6 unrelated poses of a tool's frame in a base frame.
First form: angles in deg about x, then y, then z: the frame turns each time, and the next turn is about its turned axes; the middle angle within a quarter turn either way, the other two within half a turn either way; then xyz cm.
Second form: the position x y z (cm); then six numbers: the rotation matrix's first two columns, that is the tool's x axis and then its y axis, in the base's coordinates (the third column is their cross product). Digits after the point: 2 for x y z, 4 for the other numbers.
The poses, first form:
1: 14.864, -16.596, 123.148, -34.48, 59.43, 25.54
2: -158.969, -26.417, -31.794, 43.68, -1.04, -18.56
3: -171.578, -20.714, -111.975, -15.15, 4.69, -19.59
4: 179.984, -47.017, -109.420, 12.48, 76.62, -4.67
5: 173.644, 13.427, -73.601, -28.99, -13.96, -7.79
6: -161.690, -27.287, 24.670, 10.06, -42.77, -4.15
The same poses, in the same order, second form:
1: -34.48, 59.43, 25.54, -0.5240, 0.8493, 0.0638, -0.8024, -0.4672, -0.3714
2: 43.68, -1.04, -18.56, 0.7612, 0.6275, -0.1639, 0.4719, -0.7092, -0.5238
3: -15.15, 4.69, -19.59, -0.3500, 0.8980, 0.2668, 0.8674, 0.4182, -0.2697
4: 12.48, 76.62, -4.67, -0.2267, 0.9432, 0.2430, 0.6430, 0.3323, -0.6900
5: -28.99, -13.96, -7.79, 0.2746, 0.9607, -0.0410, 0.9331, -0.2559, 0.2526
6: 10.06, -42.77, -4.15, 0.8076, -0.2654, -0.5266, -0.3709, -0.9228, -0.1038
